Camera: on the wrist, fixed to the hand. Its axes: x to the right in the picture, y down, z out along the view.
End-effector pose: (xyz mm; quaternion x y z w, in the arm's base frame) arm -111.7 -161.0 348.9 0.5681 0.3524 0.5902 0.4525
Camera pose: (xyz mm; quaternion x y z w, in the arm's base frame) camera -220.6 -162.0 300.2 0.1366 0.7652 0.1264 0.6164
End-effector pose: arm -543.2 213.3 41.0 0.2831 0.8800 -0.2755 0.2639
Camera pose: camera -580.7 255.5 146.1 0.3471 -0.8119 0.4464 0.1454
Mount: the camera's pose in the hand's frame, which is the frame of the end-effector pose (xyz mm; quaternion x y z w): -24.0 -30.4 -112.8 0.1187 0.1202 -0.6931 0.7007
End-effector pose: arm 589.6 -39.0 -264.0 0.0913 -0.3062 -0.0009 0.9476
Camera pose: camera 637.2 -48.1 -373.0 0.3888 -0.0375 -0.6101 0.6893
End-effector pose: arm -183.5 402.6 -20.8 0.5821 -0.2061 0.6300 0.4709
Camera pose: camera -221.9 499.6 -78.6 0.5309 0.3904 0.2095 0.7223
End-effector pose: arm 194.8 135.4 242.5 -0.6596 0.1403 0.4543 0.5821
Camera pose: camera 252.5 34.7 270.1 -0.5450 -0.2350 -0.1811 0.7842
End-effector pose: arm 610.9 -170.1 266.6 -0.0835 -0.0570 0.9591 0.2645
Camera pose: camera 667.8 -149.2 163.9 -0.1029 0.0478 0.4855 0.8669
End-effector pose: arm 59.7 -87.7 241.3 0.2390 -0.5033 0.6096 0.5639
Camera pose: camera 125.1 -3.1 188.4 0.5100 -0.0469 0.1248 0.8498
